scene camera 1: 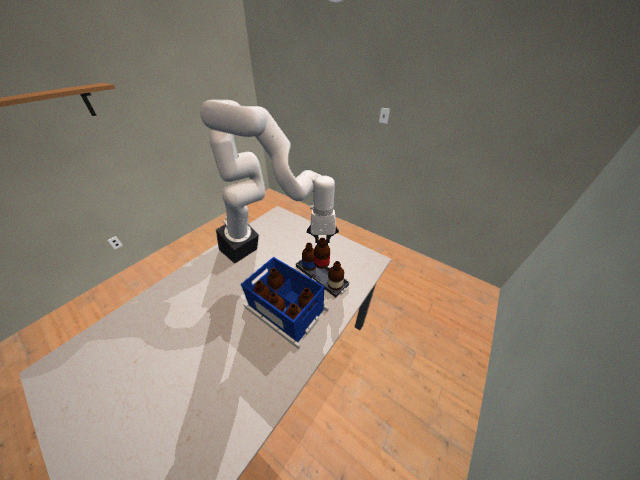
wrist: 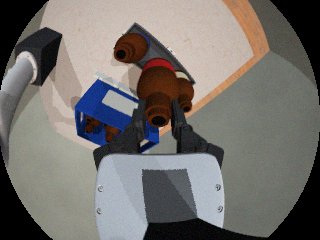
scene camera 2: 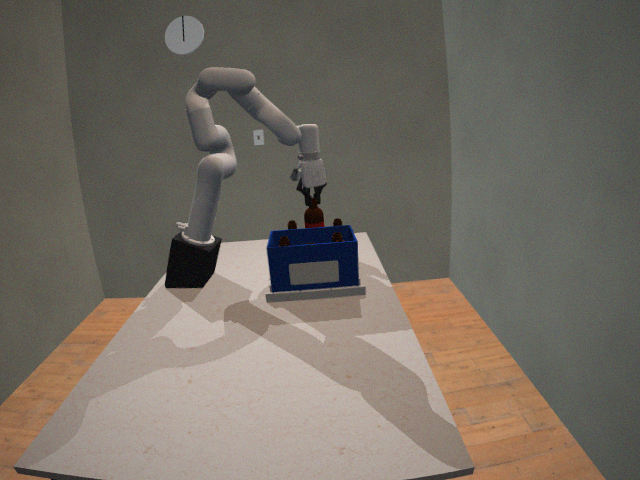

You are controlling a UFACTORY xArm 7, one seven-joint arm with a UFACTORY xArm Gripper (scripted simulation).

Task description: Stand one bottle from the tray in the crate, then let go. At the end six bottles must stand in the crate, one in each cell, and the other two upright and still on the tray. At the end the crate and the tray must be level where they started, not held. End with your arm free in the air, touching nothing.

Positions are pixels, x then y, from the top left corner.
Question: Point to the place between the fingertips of my gripper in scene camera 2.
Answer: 313, 204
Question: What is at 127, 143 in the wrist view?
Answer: My gripper.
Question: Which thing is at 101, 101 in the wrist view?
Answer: A blue crate.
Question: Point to a dark tray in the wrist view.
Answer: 155, 50
